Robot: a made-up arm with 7 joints. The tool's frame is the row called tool.
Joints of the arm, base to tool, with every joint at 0 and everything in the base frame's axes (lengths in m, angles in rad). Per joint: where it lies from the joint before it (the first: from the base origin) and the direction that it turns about. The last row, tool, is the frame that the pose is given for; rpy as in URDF.
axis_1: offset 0.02 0.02 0.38 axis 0 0 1
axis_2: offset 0.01 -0.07 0.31 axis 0 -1 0
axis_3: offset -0.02 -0.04 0.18 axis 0 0 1
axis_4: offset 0.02 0.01 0.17 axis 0 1 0
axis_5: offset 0.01 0.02 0.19 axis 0 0 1
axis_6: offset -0.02 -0.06 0.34 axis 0 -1 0
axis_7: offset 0 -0.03 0.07 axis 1 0 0
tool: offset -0.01 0 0 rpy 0.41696 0.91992 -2.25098
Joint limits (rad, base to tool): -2.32..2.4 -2..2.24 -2.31..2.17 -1.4..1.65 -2.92..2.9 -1.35..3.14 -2.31..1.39
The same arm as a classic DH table. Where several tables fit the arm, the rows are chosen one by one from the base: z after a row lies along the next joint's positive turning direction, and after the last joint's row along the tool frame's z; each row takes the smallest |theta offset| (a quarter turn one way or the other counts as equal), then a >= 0, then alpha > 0; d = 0 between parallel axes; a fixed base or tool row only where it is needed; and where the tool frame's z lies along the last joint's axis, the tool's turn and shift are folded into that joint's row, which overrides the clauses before.
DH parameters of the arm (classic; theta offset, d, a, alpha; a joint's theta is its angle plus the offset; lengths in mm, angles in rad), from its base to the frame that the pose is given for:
base (fixed): 0.7854 0.0 28.3 0.0000
axis_1: -0.7854 690.0 10.0 1.5708
axis_2: 0.0000 110.0 -20.0 -1.5708
axis_3: 0.0000 350.0 20.0 -1.5708
axis_4: 0.0000 30.0 10.0 1.5708
axis_5: 0.0000 530.0 -20.0 1.5708
axis_6: 1.5708 90.0 70.0 1.5708
axis_7: -1.0595 -10.0 0.0 -2.4533
tool (fixed): 2.4982 0.0 0.0 0.0000
Joint limits (rad, base to tool): -2.3200..2.4000 -2.0000..2.2400 -2.3100..2.1700 -1.4000..1.6500 -2.9200..2.9000 -1.3500..3.1400 -2.3100..1.3900

